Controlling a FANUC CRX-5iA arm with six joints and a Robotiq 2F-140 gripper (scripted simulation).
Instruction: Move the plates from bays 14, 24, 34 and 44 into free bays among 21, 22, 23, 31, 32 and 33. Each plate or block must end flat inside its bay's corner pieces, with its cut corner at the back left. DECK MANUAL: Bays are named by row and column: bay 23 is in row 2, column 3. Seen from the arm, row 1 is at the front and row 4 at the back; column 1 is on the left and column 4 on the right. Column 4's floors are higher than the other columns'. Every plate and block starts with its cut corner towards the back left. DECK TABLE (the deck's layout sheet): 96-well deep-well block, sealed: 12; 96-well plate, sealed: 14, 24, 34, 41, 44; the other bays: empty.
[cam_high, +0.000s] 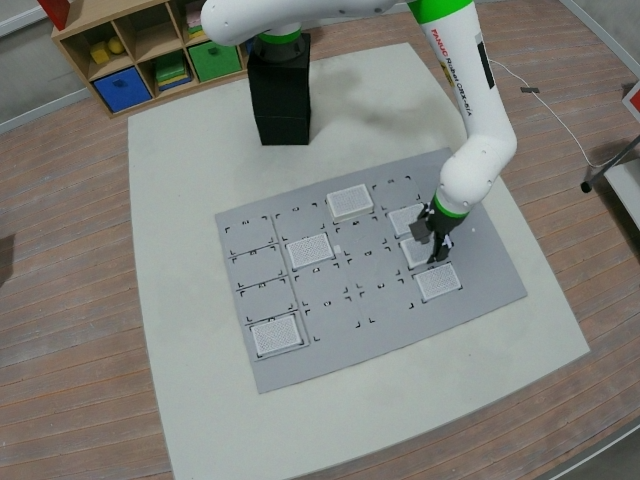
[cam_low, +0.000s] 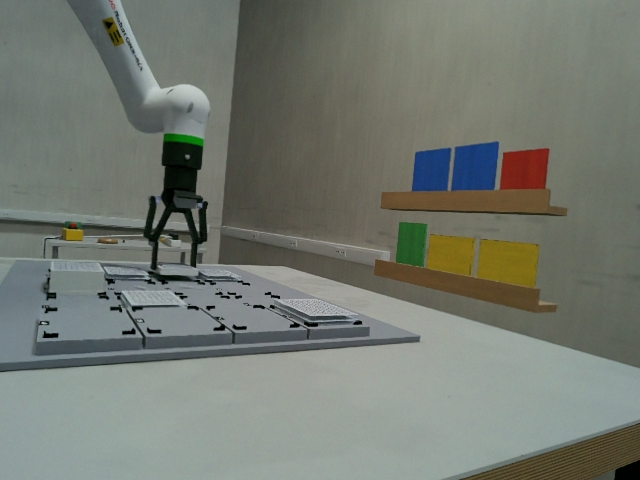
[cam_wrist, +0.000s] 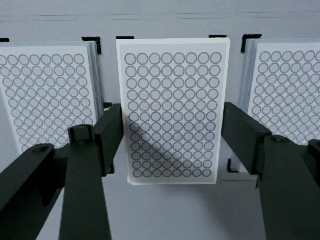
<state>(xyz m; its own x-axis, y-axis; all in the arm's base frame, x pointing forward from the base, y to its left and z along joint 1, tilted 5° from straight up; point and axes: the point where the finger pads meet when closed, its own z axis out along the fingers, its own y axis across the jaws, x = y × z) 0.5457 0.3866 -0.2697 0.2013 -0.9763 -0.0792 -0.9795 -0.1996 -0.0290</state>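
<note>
Right now the sealed plate is 100 mm ahead of my hand, 20 mm to the left of it and 40 mm below it. Round my hand: sealed deep-well block (180 mm behind, 200 mm to the right, 20 mm below).
</note>
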